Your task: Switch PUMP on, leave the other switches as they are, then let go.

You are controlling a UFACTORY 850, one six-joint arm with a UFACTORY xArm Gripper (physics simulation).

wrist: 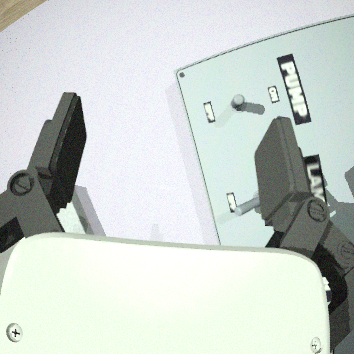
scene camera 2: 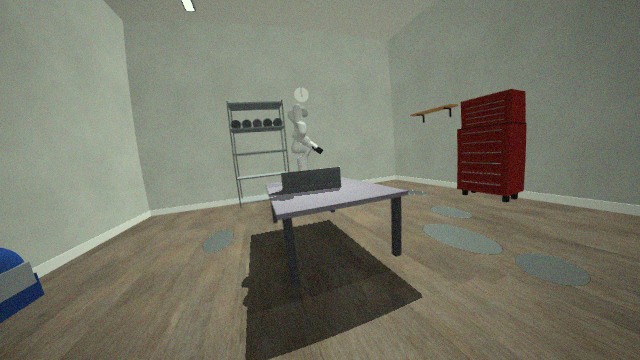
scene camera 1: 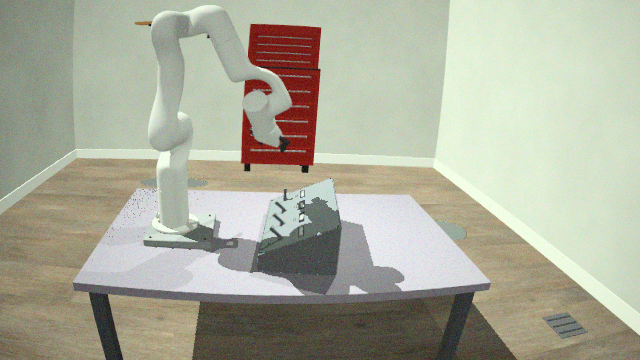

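Note:
The switch box [scene camera 1: 302, 257] [scene camera 2: 311, 179] [wrist: 200, 92] stands on the table with its sloped face toward the arm's base. The PUMP lever [scene camera 1: 285, 194] [wrist: 252, 107] is at the face's far end and leans toward its ON mark [wrist: 273, 94]. The LAMP lever [scene camera 1: 281, 206] [wrist: 246, 205] leans toward its OFF mark [wrist: 231, 202]; part of it and its label are hidden by a finger. Two more levers [scene camera 1: 278, 219] [scene camera 1: 275, 233] lean toward the arm's base. My gripper [scene camera 1: 284, 144] [scene camera 2: 318, 149] [wrist: 175, 122] is open, tilted, above the box and apart from it, with nothing between the fingers.
The arm's base plate [scene camera 1: 205, 232] is bolted on the table [scene camera 1: 400, 225] [scene camera 2: 370, 189], left of the box in scene camera 1. A red tool cabinet [scene camera 1: 281, 115] [scene camera 2: 515, 150] stands by the wall. A shelf rack [scene camera 2: 255, 106] stands behind the arm in scene camera 2.

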